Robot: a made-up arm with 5 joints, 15 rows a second.
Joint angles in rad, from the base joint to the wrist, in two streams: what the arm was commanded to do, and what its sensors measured. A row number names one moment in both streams.
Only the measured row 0 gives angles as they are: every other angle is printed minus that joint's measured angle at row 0.
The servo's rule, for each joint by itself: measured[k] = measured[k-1] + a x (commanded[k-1-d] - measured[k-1]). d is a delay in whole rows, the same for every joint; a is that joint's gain. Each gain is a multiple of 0.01, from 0.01 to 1. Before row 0 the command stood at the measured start. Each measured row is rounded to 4 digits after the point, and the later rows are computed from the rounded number. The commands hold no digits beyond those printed.
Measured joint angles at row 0: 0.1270 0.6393 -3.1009 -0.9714 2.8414
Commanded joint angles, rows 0 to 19: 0.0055 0.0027 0.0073 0.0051 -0.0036; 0.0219 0.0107 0.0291 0.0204 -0.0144; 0.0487 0.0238 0.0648 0.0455 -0.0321; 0.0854 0.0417 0.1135 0.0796 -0.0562; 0.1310 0.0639 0.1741 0.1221 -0.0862; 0.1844 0.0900 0.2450 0.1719 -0.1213; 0.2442 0.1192 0.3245 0.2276 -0.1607; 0.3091 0.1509 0.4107 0.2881 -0.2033; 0.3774 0.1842 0.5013 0.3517 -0.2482; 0.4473 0.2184 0.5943 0.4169 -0.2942; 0.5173 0.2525 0.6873 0.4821 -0.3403; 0.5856 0.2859 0.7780 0.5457 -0.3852; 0.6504 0.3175 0.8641 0.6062 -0.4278; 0.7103 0.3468 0.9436 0.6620 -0.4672; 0.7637 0.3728 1.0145 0.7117 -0.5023; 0.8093 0.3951 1.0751 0.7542 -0.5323; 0.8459 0.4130 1.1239 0.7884 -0.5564; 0.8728 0.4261 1.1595 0.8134 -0.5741; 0.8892 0.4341 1.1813 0.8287 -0.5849; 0.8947 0.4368 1.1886 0.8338 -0.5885
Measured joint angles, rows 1 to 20: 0.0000 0.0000 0.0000 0.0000 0.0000; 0.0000 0.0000 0.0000 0.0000 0.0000; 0.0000 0.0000 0.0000 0.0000 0.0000; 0.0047 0.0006 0.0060 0.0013 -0.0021; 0.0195 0.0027 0.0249 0.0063 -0.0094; 0.0446 0.0071 0.0576 0.0165 -0.0228; 0.0797 0.0144 0.1034 0.0329 -0.0425; 0.1238 0.0248 0.1614 0.0561 -0.0683; 0.1759 0.0385 0.2300 0.0862 -0.0996; 0.2346 0.0554 0.3075 0.1230 -0.1356; 0.2987 0.0755 0.3921 0.1659 -0.1755; 0.3664 0.0983 0.4816 0.2142 -0.2184; 0.4360 0.1235 0.5740 0.2669 -0.2631; 0.5059 0.1506 0.6669 0.3229 -0.3086; 0.5744 0.1790 0.7580 0.3808 -0.3538; 0.6398 0.2081 0.8450 0.4394 -0.3975; 0.7004 0.2372 0.9259 0.4973 -0.4386; 0.7548 0.2657 0.9986 0.5530 -0.4762; 0.8017 0.2929 1.0613 0.6053 -0.5093; 0.8397 0.3181 1.1126 0.6529 -0.5371
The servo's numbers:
d 3
a 0.86 0.21 0.82 0.26 0.59

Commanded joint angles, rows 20 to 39: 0.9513 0.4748 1.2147 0.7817 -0.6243; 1.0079 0.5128 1.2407 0.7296 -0.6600; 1.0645 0.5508 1.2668 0.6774 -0.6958; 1.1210 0.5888 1.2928 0.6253 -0.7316; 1.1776 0.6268 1.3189 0.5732 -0.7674; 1.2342 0.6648 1.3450 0.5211 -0.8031; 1.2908 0.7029 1.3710 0.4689 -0.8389; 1.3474 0.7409 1.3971 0.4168 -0.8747; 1.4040 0.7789 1.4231 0.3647 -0.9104; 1.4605 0.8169 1.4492 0.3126 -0.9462; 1.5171 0.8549 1.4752 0.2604 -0.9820; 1.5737 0.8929 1.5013 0.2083 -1.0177; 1.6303 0.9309 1.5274 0.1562 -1.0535; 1.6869 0.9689 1.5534 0.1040 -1.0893; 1.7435 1.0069 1.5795 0.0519 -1.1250; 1.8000 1.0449 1.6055 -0.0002 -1.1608; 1.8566 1.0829 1.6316 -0.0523 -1.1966; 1.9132 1.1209 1.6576 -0.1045 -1.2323; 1.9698 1.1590 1.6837 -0.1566 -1.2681; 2.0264 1.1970 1.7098 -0.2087 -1.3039
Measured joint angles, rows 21 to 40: 0.8682 0.3408 1.1511 0.6946 -0.5589; 0.8863 0.3604 1.1759 0.7295 -0.5742; 0.8935 0.3764 1.1863 0.7566 -0.5826; 0.9432 0.3971 1.2096 0.7631 -0.6072; 0.9988 0.4214 1.2351 0.7544 -0.6384; 1.0553 0.4486 1.2611 0.7344 -0.6723; 1.1118 0.4780 1.2871 0.7060 -0.7073; 1.1684 0.5092 1.3132 0.6715 -0.7428; 1.2250 0.5419 1.3393 0.6324 -0.7784; 1.2816 0.5757 1.3653 0.5899 -0.8141; 1.3382 0.6104 1.3914 0.5449 -0.8499; 1.3948 0.6458 1.4174 0.4980 -0.8856; 1.4513 0.6817 1.4435 0.4498 -0.9214; 1.5079 0.7181 1.4695 0.4006 -0.9572; 1.5645 0.7548 1.4956 0.3506 -0.9929; 1.6211 0.7918 1.5217 0.3001 -1.0287; 1.6777 0.8290 1.5477 0.2491 -1.0645; 1.7343 0.8664 1.5738 0.1978 -1.1002; 1.7908 0.9039 1.5998 0.1463 -1.1360; 1.8474 0.9415 1.6259 0.0947 -1.1718
